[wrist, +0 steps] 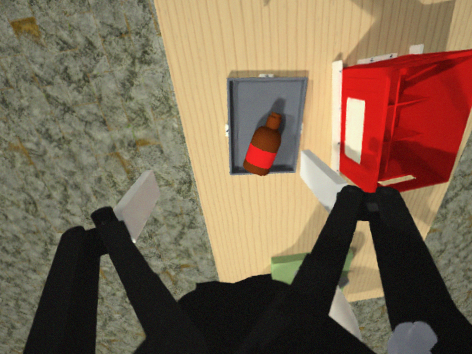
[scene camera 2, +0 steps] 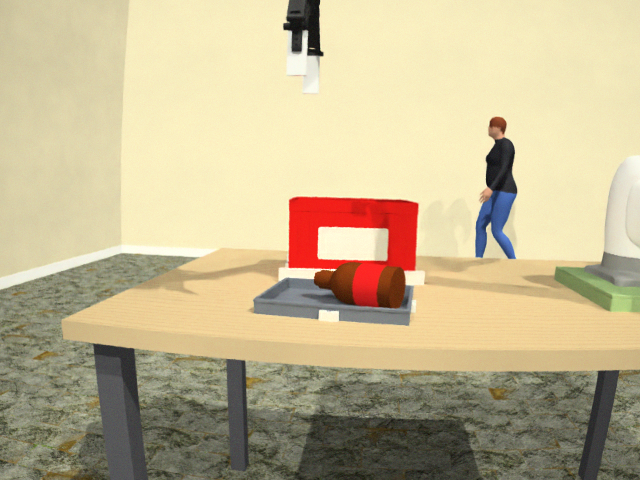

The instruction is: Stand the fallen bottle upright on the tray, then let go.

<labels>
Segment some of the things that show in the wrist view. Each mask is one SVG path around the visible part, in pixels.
My gripper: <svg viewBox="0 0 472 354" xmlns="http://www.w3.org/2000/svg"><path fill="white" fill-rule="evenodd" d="M472 325L455 306L400 192L391 187L381 186L376 188L375 193L364 192L358 186L348 185L348 182L308 149L301 150L300 177L329 213L329 216L311 253L306 254L291 285L279 280L273 280L271 274L251 276L235 283L221 281L196 283L195 290L185 294L176 301L134 244L161 195L153 170L145 170L114 209L106 206L95 210L91 214L91 219L96 226L95 228L85 230L83 226L76 226L62 234L23 354L95 354L100 256L109 254L127 292L126 295L147 336L132 354L376 354L371 348L329 316L357 221L369 221L388 318L393 332L387 343L388 354L472 354Z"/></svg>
A brown bottle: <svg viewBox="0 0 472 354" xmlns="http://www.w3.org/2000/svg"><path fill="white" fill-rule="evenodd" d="M275 112L268 116L264 126L259 127L255 131L243 163L243 167L247 171L256 175L268 175L281 144L281 135L278 128L282 121L282 115Z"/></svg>
</labels>
